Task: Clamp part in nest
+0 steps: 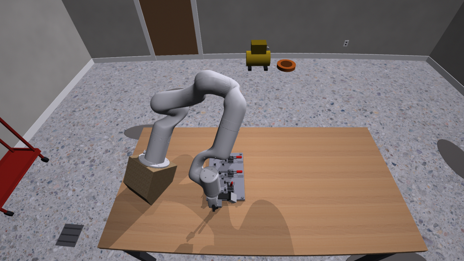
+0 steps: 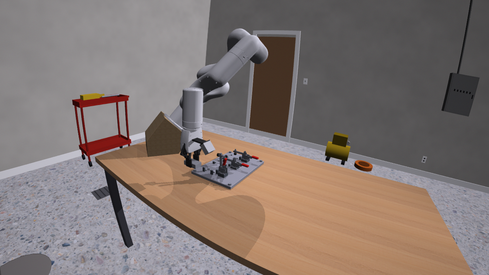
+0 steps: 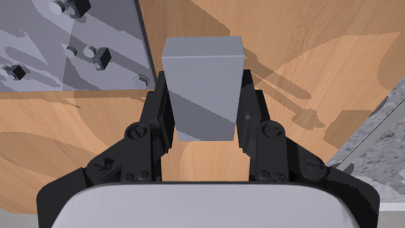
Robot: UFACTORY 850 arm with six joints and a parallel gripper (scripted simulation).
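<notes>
My gripper is now 2 cm past the grey fixture plate, 24 cm to the right of it and 10 cm above it. Also, from my hand: grey block part 1 cm below.
</notes>
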